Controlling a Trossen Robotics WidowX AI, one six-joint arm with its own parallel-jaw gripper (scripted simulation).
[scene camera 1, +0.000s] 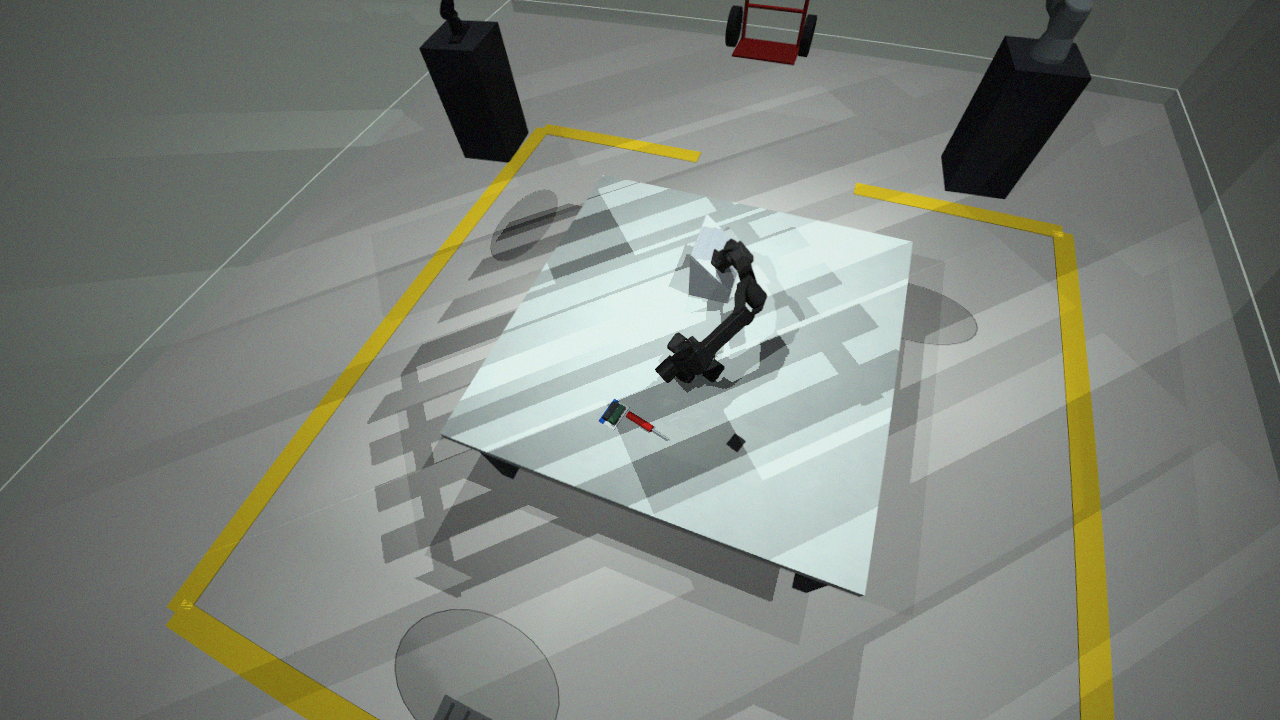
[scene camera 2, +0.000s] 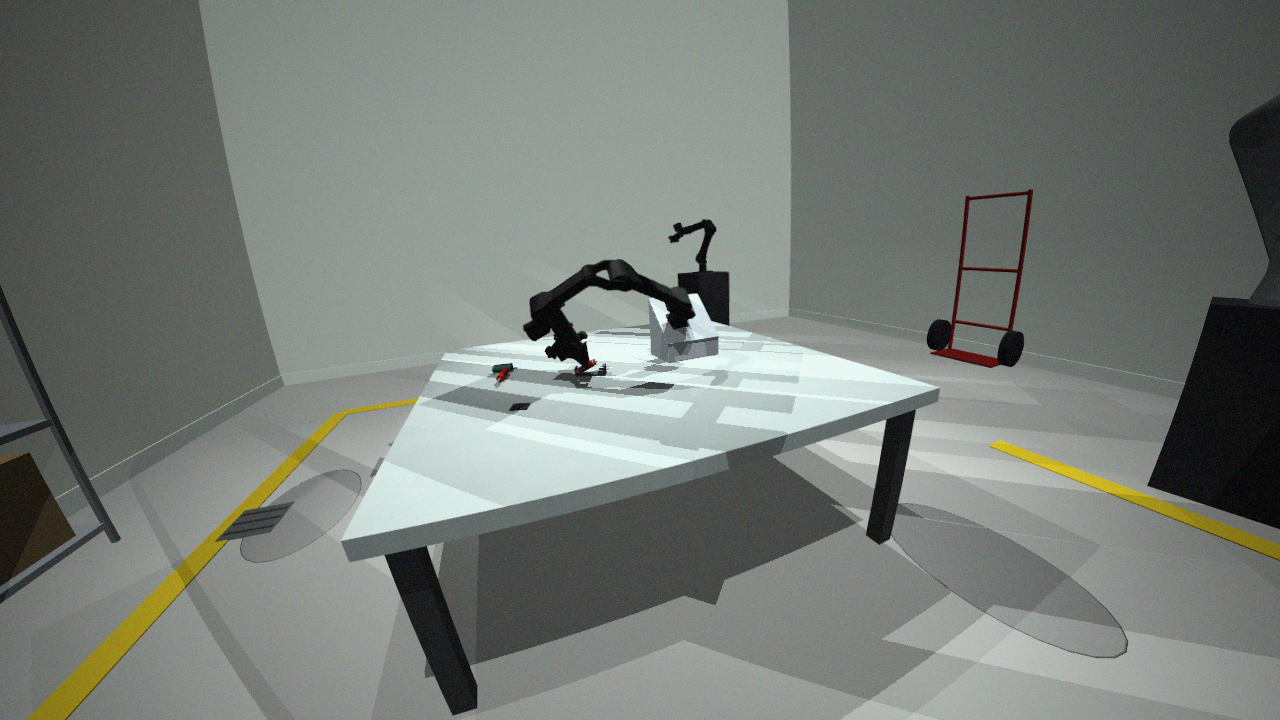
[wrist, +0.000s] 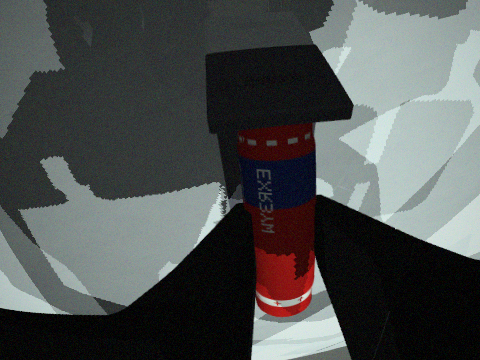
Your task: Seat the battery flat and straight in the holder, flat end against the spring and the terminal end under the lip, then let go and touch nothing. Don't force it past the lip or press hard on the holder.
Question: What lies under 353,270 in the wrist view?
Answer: My gripper.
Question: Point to a battery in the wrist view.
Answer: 277,165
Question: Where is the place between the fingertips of my gripper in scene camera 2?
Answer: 588,367
